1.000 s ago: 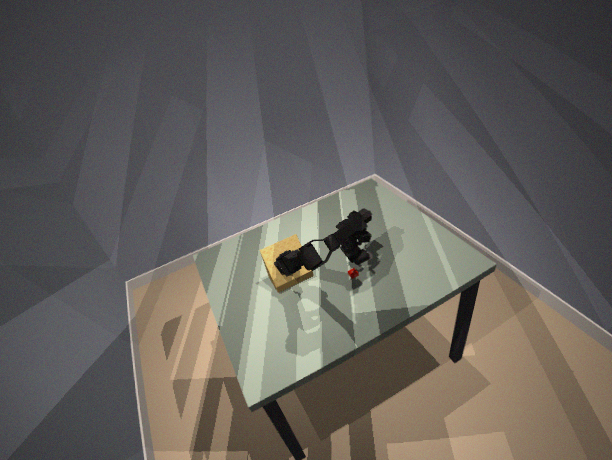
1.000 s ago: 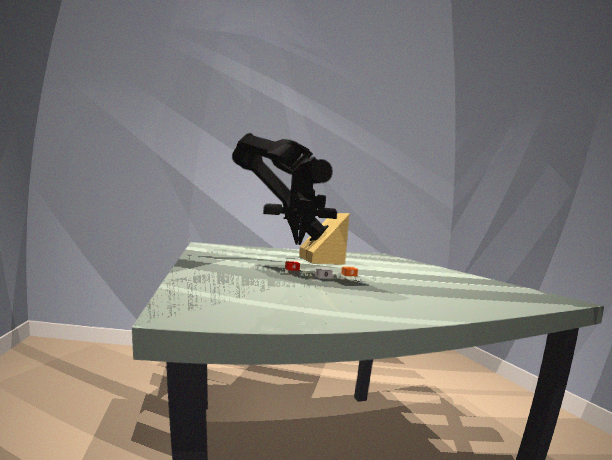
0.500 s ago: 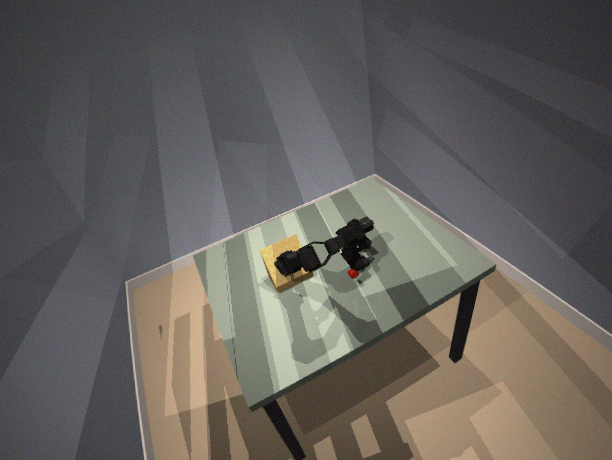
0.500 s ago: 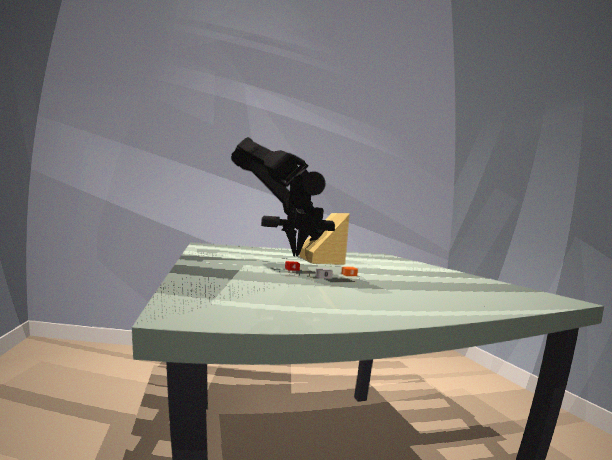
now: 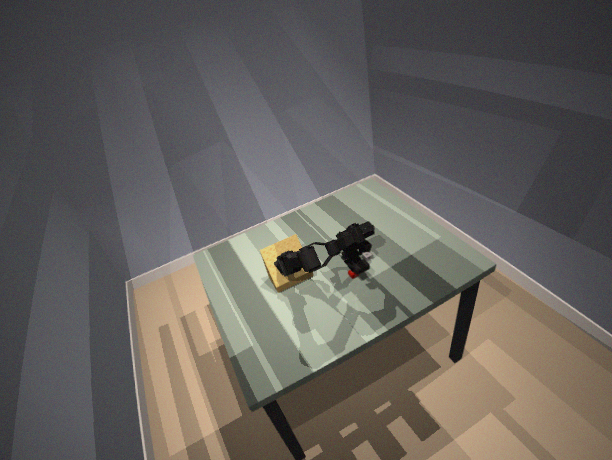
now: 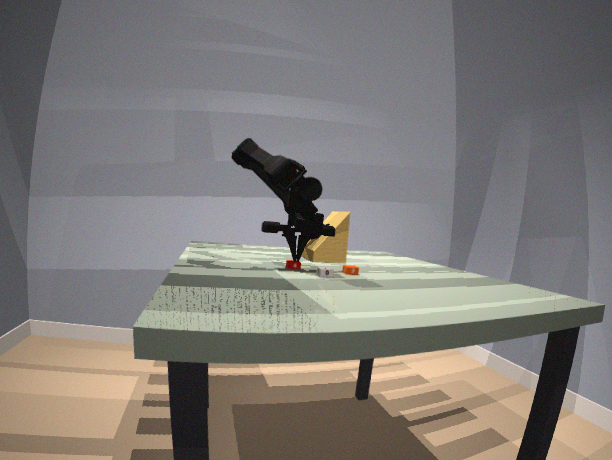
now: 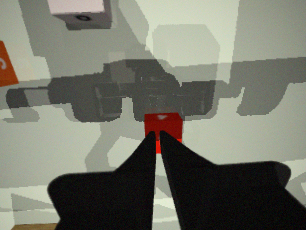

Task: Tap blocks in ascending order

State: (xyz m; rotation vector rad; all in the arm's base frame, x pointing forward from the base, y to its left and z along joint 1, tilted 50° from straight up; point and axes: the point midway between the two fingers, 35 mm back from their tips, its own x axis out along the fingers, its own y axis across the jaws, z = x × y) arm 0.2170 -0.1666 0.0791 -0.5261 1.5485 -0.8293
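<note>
Now: the red block 10 mm to the right of my gripper tip and 10 mm below it. From my gripper tip the other things lie so: orange block 80 mm ahead, 120 mm to the left, 10 mm below; white block 110 mm ahead, 30 mm to the left, 10 mm below.
</note>
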